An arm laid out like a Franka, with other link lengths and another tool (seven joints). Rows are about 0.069 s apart.
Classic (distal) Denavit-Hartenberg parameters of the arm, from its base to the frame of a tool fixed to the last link. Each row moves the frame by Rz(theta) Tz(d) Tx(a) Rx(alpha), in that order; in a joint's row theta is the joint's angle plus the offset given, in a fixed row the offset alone. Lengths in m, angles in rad.
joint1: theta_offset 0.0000; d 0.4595; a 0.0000; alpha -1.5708
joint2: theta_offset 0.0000; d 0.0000; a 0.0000; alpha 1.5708
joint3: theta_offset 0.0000; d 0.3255; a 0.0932; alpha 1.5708
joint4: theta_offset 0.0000; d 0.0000; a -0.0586; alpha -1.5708
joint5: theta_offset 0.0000; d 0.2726; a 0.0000; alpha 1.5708
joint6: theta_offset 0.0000; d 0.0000; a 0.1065; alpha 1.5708
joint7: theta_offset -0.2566; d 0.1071; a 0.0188; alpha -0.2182
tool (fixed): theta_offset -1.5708; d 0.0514; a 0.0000; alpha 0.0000
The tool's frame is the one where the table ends.
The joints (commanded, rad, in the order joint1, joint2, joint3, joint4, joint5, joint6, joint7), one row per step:
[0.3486, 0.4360, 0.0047, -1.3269, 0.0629, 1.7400, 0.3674]
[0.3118, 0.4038, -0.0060, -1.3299, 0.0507, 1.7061, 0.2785]
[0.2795, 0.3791, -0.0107, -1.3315, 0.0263, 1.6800, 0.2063]
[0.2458, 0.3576, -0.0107, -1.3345, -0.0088, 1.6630, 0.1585]
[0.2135, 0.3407, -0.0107, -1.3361, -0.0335, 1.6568, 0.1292]
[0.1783, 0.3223, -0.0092, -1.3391, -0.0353, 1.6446, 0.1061]
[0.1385, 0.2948, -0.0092, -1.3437, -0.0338, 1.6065, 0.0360]
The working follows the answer.
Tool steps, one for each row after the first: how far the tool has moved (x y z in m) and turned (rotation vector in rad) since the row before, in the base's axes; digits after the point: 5 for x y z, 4 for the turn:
[0.00108, -0.02928, 0.01473, -0.0129, -0.0048, 0.0462]
[0.00033, -0.02502, 0.01145, -0.0226, -0.0062, 0.0401]
[0.00055, -0.02513, 0.01001, -0.0317, -0.0099, 0.0187]
[0.00130, -0.02265, 0.00901, -0.0213, -0.0133, -0.0004]
[-0.00152, -0.02070, 0.00823, -0.0003, -0.0024, -0.0110]
[-0.00761, -0.02333, 0.00953, 0.0006, 0.0181, 0.0287]

Tool pose at each row, in the base's axes (x y z in m, rotation vector in rad; rounded; the steps above come from the unrounded poses):
[0.58436, 0.21001, 0.56003, 1.8785, 2.3791, -0.1842]
[0.58544, 0.18073, 0.57476, 1.8145, 2.4096, -0.1905]
[0.58577, 0.15571, 0.58620, 1.7532, 2.4273, -0.2072]
[0.58632, 0.13058, 0.59622, 1.7136, 2.4189, -0.2329]
[0.58762, 0.10793, 0.60522, 1.7013, 2.3980, -0.2456]
[0.58610, 0.08723, 0.61345, 1.7141, 2.3874, -0.2454]
[0.57849, 0.06389, 0.62298, 1.6837, 2.4232, -0.2569]

